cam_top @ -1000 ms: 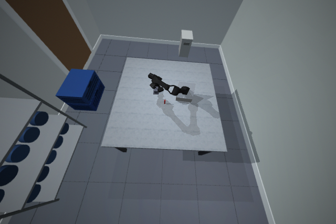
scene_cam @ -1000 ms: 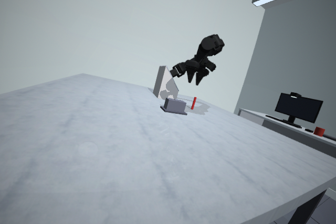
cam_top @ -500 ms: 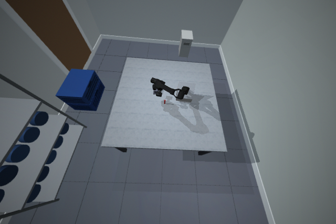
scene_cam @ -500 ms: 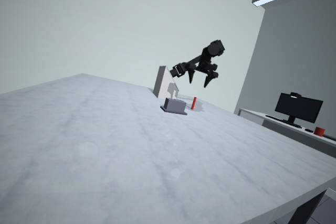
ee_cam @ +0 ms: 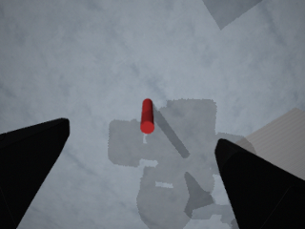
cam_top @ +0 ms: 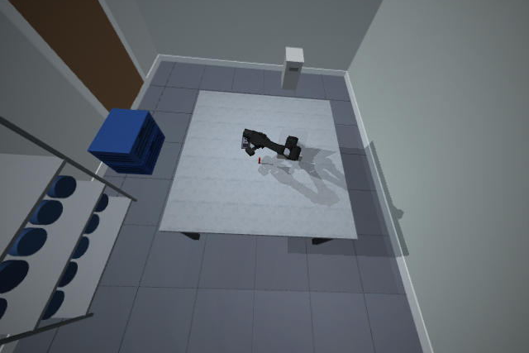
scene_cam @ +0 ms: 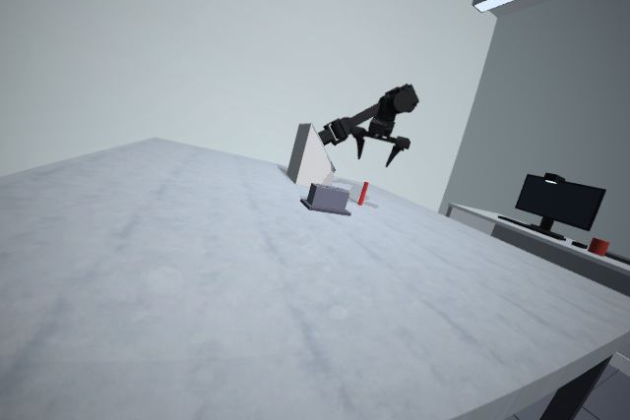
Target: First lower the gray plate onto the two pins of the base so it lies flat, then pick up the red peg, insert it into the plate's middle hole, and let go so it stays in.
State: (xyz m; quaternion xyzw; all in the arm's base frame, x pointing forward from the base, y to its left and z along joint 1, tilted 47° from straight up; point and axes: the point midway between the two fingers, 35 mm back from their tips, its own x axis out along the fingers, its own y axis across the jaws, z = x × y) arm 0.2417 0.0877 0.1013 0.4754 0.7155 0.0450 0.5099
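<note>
The red peg lies 110 mm below my gripper tip, 20 mm behind it and 10 mm to the left of it. Also, from my gripper tip: gray plate 160 mm to the right, 120 mm ahead, 100 mm below.
</note>
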